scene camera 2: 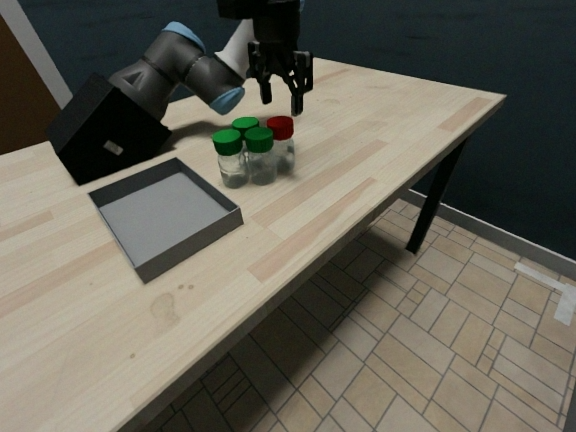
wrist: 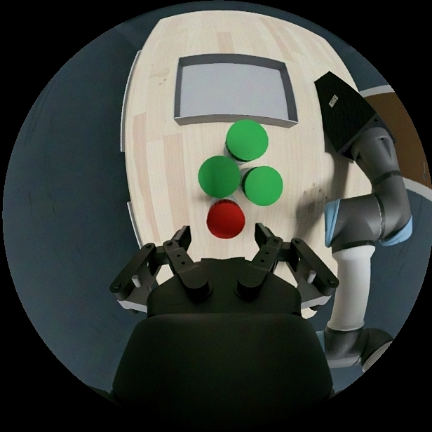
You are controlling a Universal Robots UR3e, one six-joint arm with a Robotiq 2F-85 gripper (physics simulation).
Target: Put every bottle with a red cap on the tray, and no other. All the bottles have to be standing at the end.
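A bottle with a red cap (scene camera 2: 281, 128) (wrist: 226, 219) stands upright at the gripper's side of a tight group. Three bottles with green caps stand upright beside it: one (scene camera 2: 227, 142) (wrist: 247, 140) nearest the tray, one (scene camera 2: 259, 140) (wrist: 219, 176) and one (scene camera 2: 245, 125) (wrist: 263, 186). The grey tray (scene camera 2: 190, 246) (wrist: 235, 119) holds no bottle. My gripper (scene camera 2: 282, 104) (wrist: 222, 231) is open and empty. It points down above the table, higher than the caps, with its fingertips apart to either side of the red cap in the wrist view.
The wooden table (scene camera 2: 320, 200) (wrist: 150, 145) carries everything. The black robot base block (scene camera 2: 107, 132) (wrist: 345, 112) stands behind the tray, and the arm (scene camera 2: 165, 65) (wrist: 355, 220) reaches from it behind the bottles. The table's front edge runs past the tray and bottles.
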